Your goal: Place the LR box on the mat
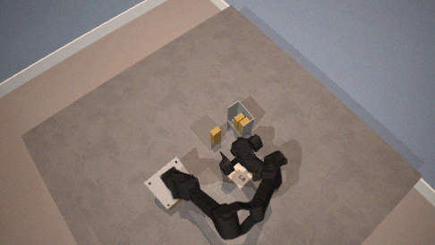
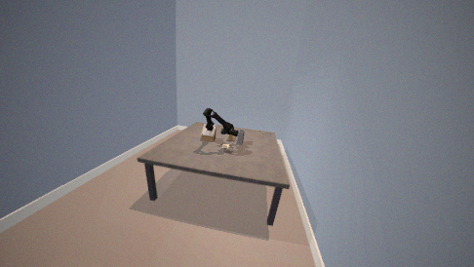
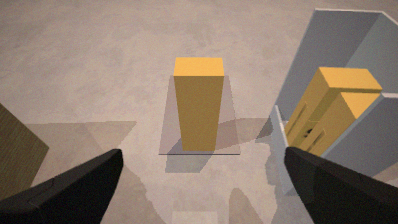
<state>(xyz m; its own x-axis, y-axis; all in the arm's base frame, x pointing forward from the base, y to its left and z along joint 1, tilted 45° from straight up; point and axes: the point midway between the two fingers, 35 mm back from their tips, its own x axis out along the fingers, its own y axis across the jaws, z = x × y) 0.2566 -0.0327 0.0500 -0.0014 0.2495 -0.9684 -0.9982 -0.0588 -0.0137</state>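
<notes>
My gripper tip is 140 mm to the right of the grey mat and 120 mm above it.
</notes>
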